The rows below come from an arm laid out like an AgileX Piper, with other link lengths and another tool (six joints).
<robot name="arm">
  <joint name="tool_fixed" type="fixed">
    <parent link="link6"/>
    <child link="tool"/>
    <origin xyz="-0.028 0.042 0.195" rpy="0 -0.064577 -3.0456"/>
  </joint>
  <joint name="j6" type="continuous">
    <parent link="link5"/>
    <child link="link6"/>
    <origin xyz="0 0.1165 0" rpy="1.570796 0 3.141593"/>
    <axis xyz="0 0 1"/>
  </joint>
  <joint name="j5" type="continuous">
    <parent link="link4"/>
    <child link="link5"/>
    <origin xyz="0 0 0" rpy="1.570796 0 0"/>
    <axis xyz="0 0 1"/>
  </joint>
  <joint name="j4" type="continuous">
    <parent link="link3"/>
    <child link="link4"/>
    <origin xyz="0.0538 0.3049 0" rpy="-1.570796 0 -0.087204"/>
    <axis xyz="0 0 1"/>
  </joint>
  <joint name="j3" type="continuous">
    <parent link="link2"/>
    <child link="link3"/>
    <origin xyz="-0.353 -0.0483 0" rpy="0 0 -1.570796"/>
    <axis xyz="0 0 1"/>
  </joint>
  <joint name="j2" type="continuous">
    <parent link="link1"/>
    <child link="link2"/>
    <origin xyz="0 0 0" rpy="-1.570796 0 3.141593"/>
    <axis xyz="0 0 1"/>
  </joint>
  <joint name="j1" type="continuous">
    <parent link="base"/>
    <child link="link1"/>
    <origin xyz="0 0 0.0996" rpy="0 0 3.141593"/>
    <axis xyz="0 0 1"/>
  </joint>
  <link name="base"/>
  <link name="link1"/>
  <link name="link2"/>
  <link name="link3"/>
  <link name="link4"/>
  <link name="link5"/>
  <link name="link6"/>
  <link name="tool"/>
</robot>
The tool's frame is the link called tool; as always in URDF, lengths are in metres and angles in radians. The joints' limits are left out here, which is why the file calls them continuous.
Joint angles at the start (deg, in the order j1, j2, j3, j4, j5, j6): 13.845 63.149 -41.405 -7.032 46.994 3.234
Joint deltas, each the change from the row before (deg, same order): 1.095 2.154 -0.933 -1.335 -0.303 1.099; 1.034 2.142 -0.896 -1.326 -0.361 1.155; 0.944 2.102 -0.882 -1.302 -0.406 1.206; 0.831 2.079 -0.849 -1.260 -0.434 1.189; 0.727 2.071 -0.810 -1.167 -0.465 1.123; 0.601 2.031 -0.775 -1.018 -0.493 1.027; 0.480 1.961 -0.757 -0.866 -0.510 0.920; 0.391 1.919 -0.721 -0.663 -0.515 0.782; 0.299 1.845 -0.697 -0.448 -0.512 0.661
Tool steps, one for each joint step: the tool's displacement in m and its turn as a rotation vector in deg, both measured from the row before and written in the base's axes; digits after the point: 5 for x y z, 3 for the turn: 0.00676 0.00333 -0.00478 -0.959 0.594 0.549; 0.00692 0.00338 -0.00510 -0.924 0.531 0.473; 0.00717 0.00332 -0.00510 -0.863 0.438 0.366; 0.00719 0.00310 -0.00543 -0.827 0.405 0.289; 0.00705 0.00305 -0.00593 -0.770 0.411 0.246; 0.00686 0.00299 -0.00623 -0.666 0.411 0.182; 0.00670 0.00291 -0.00622 -0.552 0.385 0.122; 0.00621 0.00306 -0.00659 -0.429 0.437 0.091; 0.00578 0.00316 -0.00665 -0.279 0.462 0.024
